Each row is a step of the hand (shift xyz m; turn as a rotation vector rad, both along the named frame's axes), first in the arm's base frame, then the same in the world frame.
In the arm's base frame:
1: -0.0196 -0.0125 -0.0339 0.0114 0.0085 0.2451
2: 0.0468 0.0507 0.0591 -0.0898 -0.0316 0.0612
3: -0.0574 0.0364 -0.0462 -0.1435 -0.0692 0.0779
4: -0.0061 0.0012 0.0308 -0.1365 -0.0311 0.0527
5: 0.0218 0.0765 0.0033 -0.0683 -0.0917 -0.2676
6: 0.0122 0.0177 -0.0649 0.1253 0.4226 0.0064
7: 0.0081 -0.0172 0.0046 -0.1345 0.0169 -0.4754
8: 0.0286 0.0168 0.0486 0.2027 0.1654 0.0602
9: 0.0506 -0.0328 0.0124 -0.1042 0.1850 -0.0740
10: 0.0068 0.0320 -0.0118 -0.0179 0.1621 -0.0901
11: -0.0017 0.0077 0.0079 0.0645 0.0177 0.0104
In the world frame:
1: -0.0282 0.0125 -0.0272 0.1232 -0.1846 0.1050
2: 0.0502 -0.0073 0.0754 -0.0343 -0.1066 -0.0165
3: -0.0807 0.0137 0.0077 -0.0583 -0.1595 -0.0512
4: 0.0093 -0.0274 0.0123 -0.0768 -0.1258 -0.0255
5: -0.0051 0.0294 0.0738 -0.1538 0.1490 -0.1970
6: -0.0266 0.0625 -0.0077 -0.0298 0.1742 0.4039
7: 0.0143 -0.0035 -0.0128 -0.3417 0.3038 -0.1879
8: 0.0412 -0.0180 0.0380 0.1416 0.1086 0.2005
9: 0.0579 0.0100 -0.0185 -0.1799 0.0479 0.1261
10: -0.0103 0.0214 0.0254 -0.1095 0.1029 0.1102
11: -0.0001 -0.0052 0.0099 0.0521 0.0324 0.0286

